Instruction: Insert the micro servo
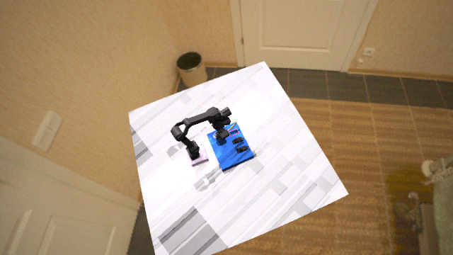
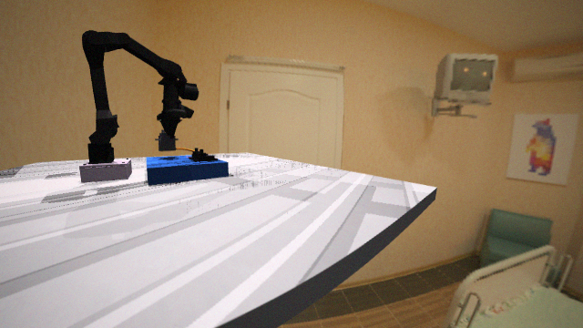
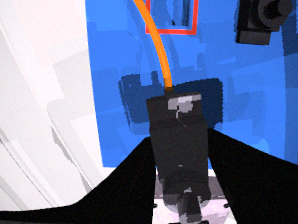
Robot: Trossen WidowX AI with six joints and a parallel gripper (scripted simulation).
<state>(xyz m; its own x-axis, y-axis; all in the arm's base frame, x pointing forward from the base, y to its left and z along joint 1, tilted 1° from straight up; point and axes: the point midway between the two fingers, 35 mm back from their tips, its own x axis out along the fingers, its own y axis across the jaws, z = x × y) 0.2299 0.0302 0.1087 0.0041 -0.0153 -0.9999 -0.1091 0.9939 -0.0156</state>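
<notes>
Now: the blue deck 100 mm below my gripper tip, 70 mm to the right of it and 20 mm behind it.
</notes>
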